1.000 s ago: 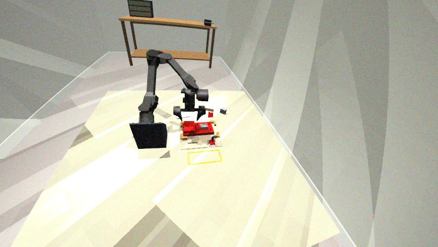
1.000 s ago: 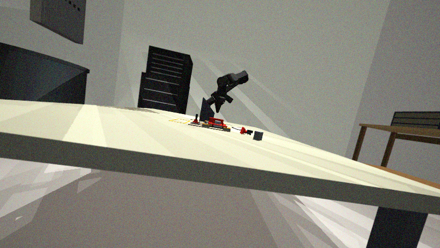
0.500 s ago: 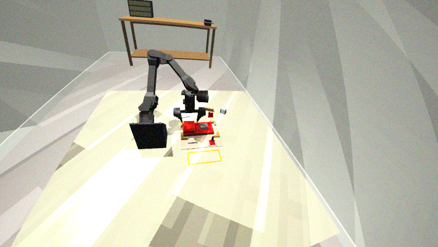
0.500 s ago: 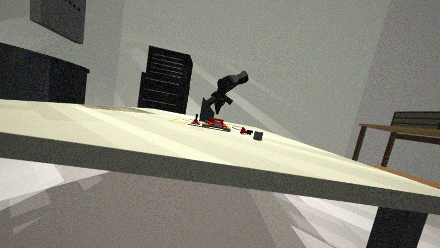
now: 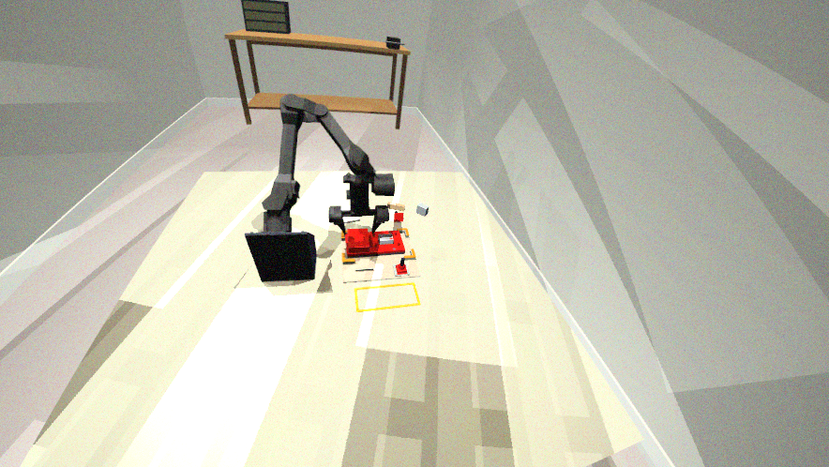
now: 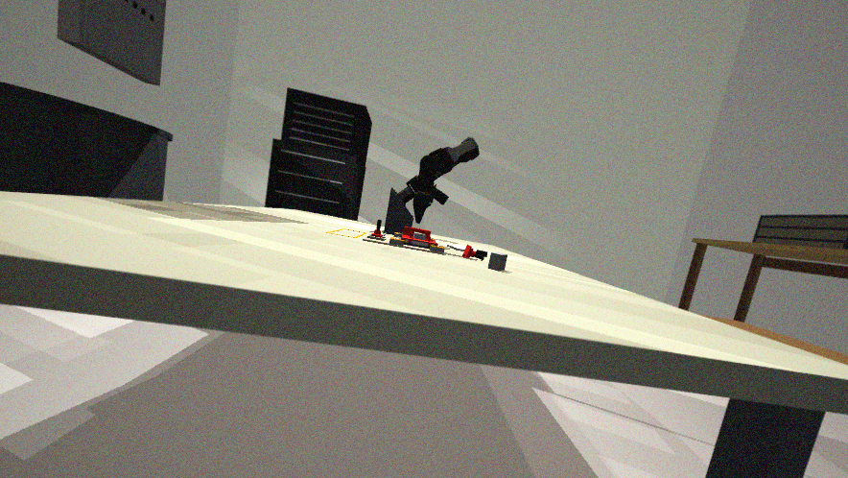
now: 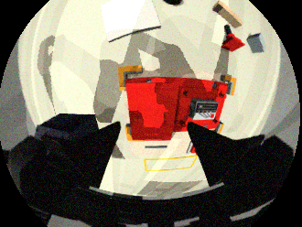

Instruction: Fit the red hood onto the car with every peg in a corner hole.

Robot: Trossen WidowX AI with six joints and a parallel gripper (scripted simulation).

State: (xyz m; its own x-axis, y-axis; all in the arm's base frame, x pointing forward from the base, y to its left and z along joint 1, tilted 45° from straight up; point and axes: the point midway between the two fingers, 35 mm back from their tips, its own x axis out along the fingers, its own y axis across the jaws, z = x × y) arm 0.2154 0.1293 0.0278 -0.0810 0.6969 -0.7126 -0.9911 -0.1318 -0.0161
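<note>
Now: the hood 3 cm below my gripper tip.
</note>
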